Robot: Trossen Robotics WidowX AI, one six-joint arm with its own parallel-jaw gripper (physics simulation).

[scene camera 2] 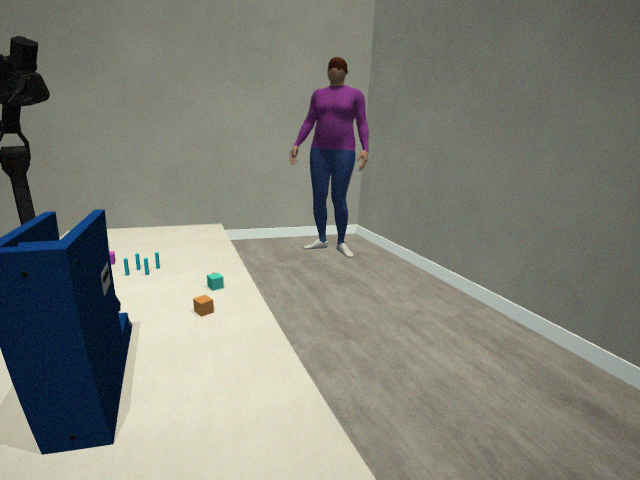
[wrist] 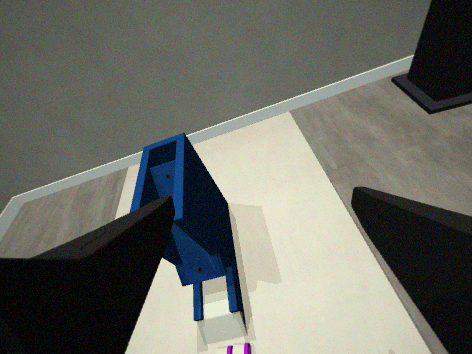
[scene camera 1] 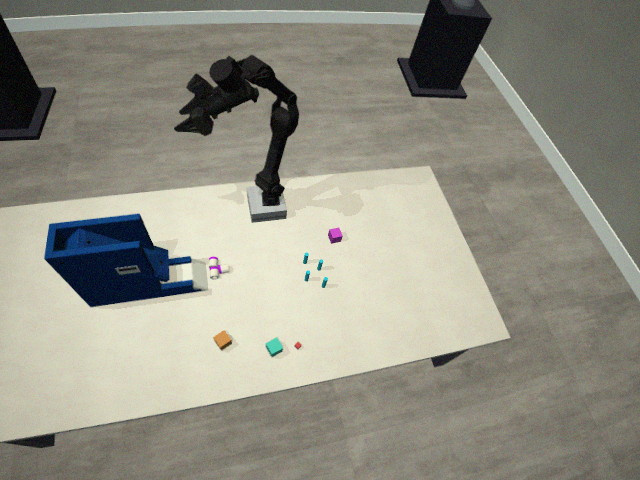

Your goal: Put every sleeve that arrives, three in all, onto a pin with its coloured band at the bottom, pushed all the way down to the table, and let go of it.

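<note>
White sleeves with magenta bands lie close together on the table just outside the chute's mouth. One sleeve (scene camera 1: 214,263) lies crosswise, with a band at its robot-side end. Another sleeve (scene camera 1: 224,269) points away from the chute. Whether a third lies among them, I cannot tell. Two magenta bands (wrist: 247,348) show at the wrist view's bottom edge. Several thin teal pins (scene camera 1: 320,265) (scene camera 2: 146,266) stand upright and bare, right of the sleeves in scene camera 1. My gripper (scene camera 1: 178,119) (wrist: 261,200) is open and empty, high above the table and well away from sleeves and pins.
A blue chute box (scene camera 1: 111,279) (scene camera 2: 56,330) (wrist: 207,220) stands at the left. A magenta cube (scene camera 1: 334,235) lies beyond the pins; orange (scene camera 1: 222,339) (scene camera 2: 203,305), green (scene camera 1: 273,346) (scene camera 2: 215,281) and small red (scene camera 1: 297,345) cubes lie near the front. A person (scene camera 2: 333,118) stands beyond the table.
</note>
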